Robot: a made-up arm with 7 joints.
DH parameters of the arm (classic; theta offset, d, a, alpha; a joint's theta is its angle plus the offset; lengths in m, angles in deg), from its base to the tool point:
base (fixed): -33.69 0 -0.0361 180
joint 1: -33.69 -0.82 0.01 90
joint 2: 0 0.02 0.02 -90
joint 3: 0 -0.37 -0.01 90
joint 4: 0 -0.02 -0.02 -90
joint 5: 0 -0.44 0.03 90
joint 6: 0 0.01 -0.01 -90
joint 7: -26.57 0 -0.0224 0
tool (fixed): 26.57 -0.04 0 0
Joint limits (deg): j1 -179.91..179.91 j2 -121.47..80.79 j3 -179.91..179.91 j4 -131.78..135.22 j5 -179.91..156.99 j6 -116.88..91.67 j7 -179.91..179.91
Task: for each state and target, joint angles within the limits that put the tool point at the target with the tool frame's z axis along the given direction. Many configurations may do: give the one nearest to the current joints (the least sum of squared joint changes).
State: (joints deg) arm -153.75 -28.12 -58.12 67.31 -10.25 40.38 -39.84
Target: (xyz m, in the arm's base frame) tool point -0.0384 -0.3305 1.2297 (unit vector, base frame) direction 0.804 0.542 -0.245
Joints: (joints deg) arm -169.87 -63.54 -49.15 105.03 -8.48 16.10 -43.62
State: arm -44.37 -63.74 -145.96 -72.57 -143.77 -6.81 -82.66
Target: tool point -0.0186 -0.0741 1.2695 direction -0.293 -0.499 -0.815
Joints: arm -74.83 -86.30 -173.26 -115.42 -149.08 5.75 -82.84
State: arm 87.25 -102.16 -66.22 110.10 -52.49 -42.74 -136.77
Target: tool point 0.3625 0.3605 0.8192 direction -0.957 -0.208 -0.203
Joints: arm 74.13 -93.05 -90.78 107.13 -44.29 -17.73 -136.26
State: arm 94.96 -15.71 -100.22 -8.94 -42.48 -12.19 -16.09
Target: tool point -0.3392 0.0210 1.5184 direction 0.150 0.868 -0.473
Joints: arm 56.29 -24.98 -104.47 -36.50 -48.45 -53.63 -19.12
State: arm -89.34 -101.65 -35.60 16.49 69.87 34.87 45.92
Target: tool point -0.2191 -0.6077 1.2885 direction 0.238 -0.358 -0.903
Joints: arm -93.55 -71.47 -50.82 36.51 42.83 65.62 45.36
